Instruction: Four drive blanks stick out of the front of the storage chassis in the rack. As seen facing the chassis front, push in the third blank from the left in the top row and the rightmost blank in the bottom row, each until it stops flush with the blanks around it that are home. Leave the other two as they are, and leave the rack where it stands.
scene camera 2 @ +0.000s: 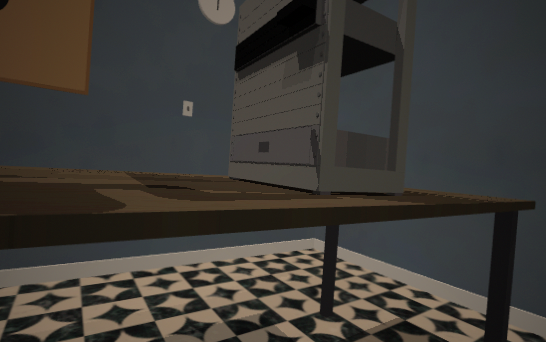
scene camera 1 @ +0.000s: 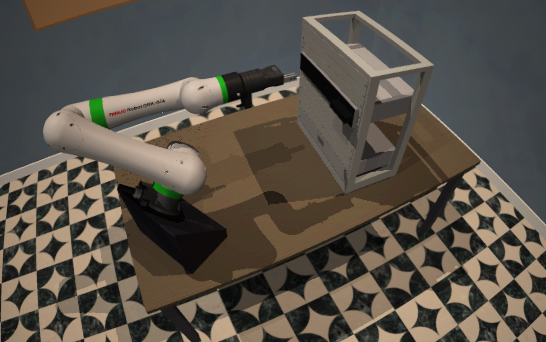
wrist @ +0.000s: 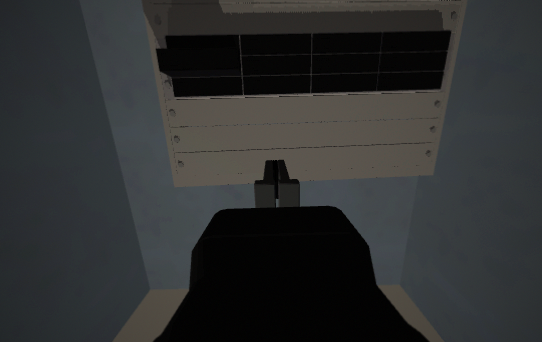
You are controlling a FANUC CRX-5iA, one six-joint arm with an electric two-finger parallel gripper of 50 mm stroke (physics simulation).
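Frame: origin at the arm's base, x ahead, y left, z up, level; centimetres.
Seen in the pictures: gripper, fingertip midpoint: [scene camera 1: 296,76] [wrist: 275,172]; arm's base, link origin: [scene camera 1: 161,205].
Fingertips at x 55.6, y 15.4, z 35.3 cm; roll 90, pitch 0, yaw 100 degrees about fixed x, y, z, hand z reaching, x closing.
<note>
Offsets run from my fingertips to a thing's top centre. "*": to the spot under its first point. Level surfaces: height alone.
The black chassis {* dx +15.1, dy +12.4, dz -12.6 cm} [scene camera 1: 320,81] [scene camera 2: 265,44] sits in the front of the grey rack {* dx +20.6, dy -15.6, dz -26.8 cm} [scene camera 1: 356,150] [scene camera 2: 330,100]. The wrist view is upside down. The rightmost middle-row blank {dx +19.9, dy -6.9, dz -11.6 cm} [scene camera 1: 342,110] [scene camera 2: 295,14] [wrist: 197,61] sticks out clearly. The third top-row blank from the left [wrist: 276,85] and the rightmost bottom-row blank {dx +23.3, dy -6.5, dz -14.4 cm} [wrist: 202,41] look level with their neighbours. The other blanks are dark; small steps cannot be judged. My gripper [scene camera 1: 296,76] [wrist: 275,172] is shut and empty, in front of the rack, apart from it, lined up with the panels above the chassis in the wrist view.
Light filler panels [wrist: 300,135] with screws at their ends lie above the chassis. A lower grey unit [scene camera 2: 280,148] sits near the rack's foot. The rack stands on the wooden table {dz -54.9 cm} [scene camera 1: 225,120] [scene camera 2: 225,200]. The black robot base [scene camera 1: 175,240] is at the table's other end.
</note>
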